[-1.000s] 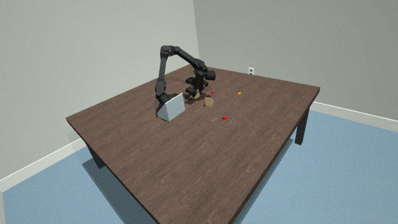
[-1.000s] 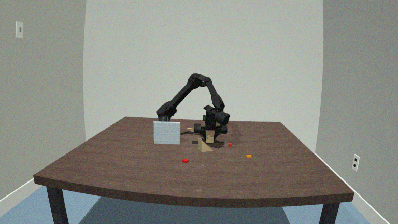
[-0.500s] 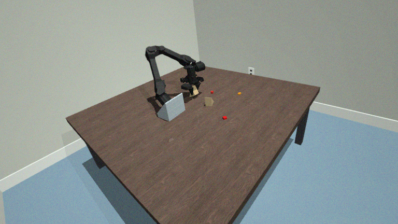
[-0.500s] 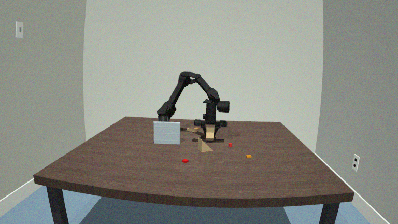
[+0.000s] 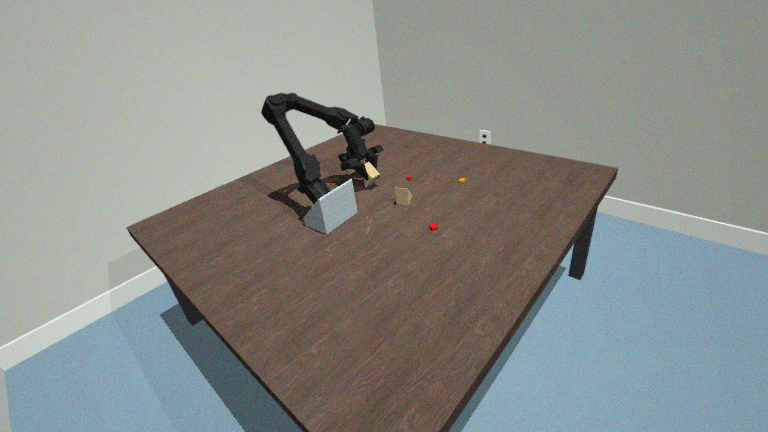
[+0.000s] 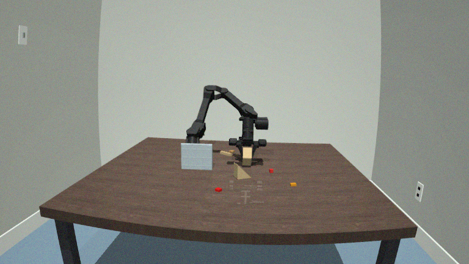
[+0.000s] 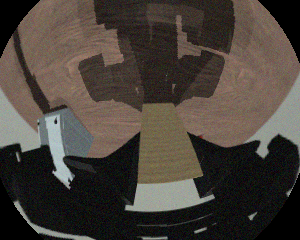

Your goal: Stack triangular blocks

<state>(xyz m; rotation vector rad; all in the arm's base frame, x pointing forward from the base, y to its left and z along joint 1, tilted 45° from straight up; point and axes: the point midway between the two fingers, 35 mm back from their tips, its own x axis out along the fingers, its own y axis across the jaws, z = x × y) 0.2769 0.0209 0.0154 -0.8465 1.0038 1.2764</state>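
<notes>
The triangular wooden block is 1 cm above my gripper tip. Round my gripper tip: small orange cube 30 cm to the right, 16 cm ahead, 3 cm below; flat tan piece 24 cm to the left, 8 cm behind, 3 cm below.
</notes>
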